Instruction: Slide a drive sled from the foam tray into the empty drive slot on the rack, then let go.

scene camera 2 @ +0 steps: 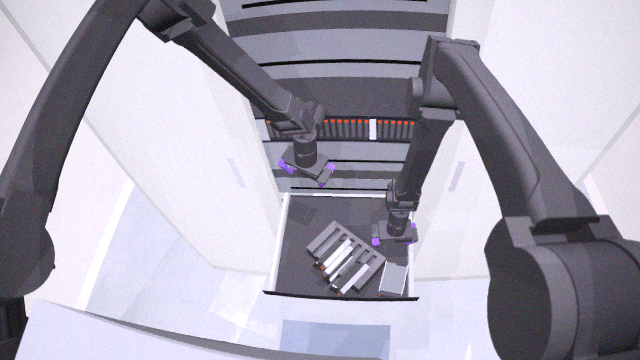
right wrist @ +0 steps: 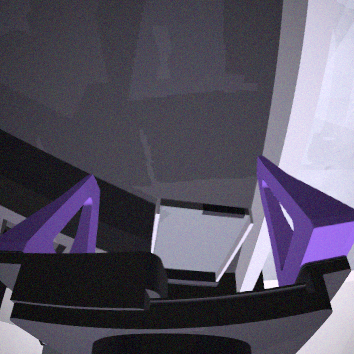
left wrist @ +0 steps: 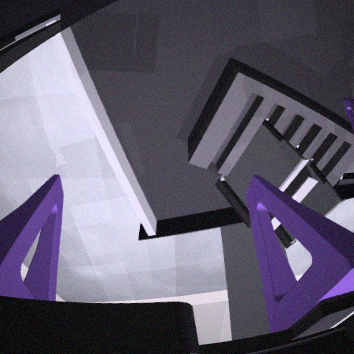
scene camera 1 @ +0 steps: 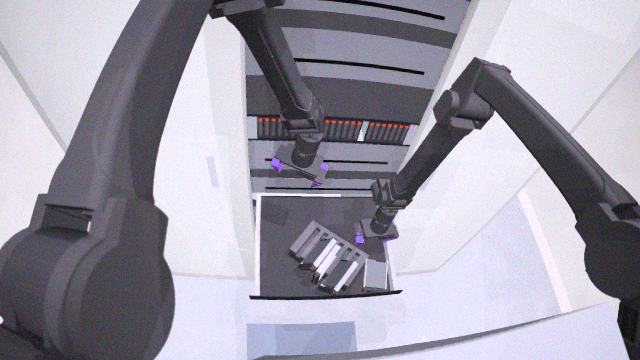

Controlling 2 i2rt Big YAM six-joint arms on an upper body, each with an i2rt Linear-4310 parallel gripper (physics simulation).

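Places are measured from the left arm's base along level axes (x ahead, y left, z up), in centimetres.
Pixels of known places: left gripper, between the fingertips: [scene camera 2: 307, 179] [left wrist: 157, 183] [scene camera 1: 295, 179]; right gripper, between the fingertips: [scene camera 2: 391, 244] [right wrist: 173, 172] [scene camera 1: 370, 242].
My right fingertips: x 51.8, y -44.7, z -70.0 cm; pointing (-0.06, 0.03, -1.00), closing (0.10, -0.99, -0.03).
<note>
For each thing: its top centre in the pictures, then the offset to it from my right fingertips. "*": a spot on its surface instead.
- grey slotted foam tray, centre of its top: [left wrist: 286, 151] [scene camera 2: 346, 253] [scene camera 1: 329, 252] dz +2.9, dx -4.5, dy +14.4 cm
- flat grey piece, centre of its top: [right wrist: 191, 258] [scene camera 2: 393, 279] [scene camera 1: 376, 275] dz -0.9, dx -11.7, dy -0.9 cm
- narrow pale strip, a spot on its surface: [scene camera 2: 372, 129] [scene camera 1: 358, 131] * dz +28.5, dx +22.5, dy +7.3 cm
The grey slotted foam tray [scene camera 1: 303, 240] [scene camera 2: 322, 237] [left wrist: 215, 130] lies at an angle and holds several drive sleds [scene camera 1: 327, 255] [scene camera 2: 337, 255] [left wrist: 262, 157]. A flat grey piece [scene camera 1: 376, 274] [scene camera 2: 393, 278] [right wrist: 200, 240] with pale edges and a small orange mark lies beside the tray. The rack row of orange-tipped drives [scene camera 1: 342, 130] [scene camera 2: 345, 130] has a narrow pale strip [scene camera 1: 362, 131] [scene camera 2: 372, 129]; I cannot tell if this is the empty slot. My left gripper [scene camera 1: 298, 175] [scene camera 2: 305, 175] [left wrist: 157, 183] is open and empty, above the drawer's far left. My right gripper [scene camera 1: 374, 239] [scene camera 2: 393, 242] [right wrist: 173, 172] is open and empty, right of the tray.
The tray lies in a dark drawer with pale side walls [scene camera 1: 257, 250] [scene camera 2: 279, 240] [left wrist: 107, 140] [right wrist: 280, 100]. Tall pale panels [scene camera 1: 220, 150] [scene camera 2: 240, 150] flank the rack. My left forearm and wrist cover part of the drive row in both scene views.
</note>
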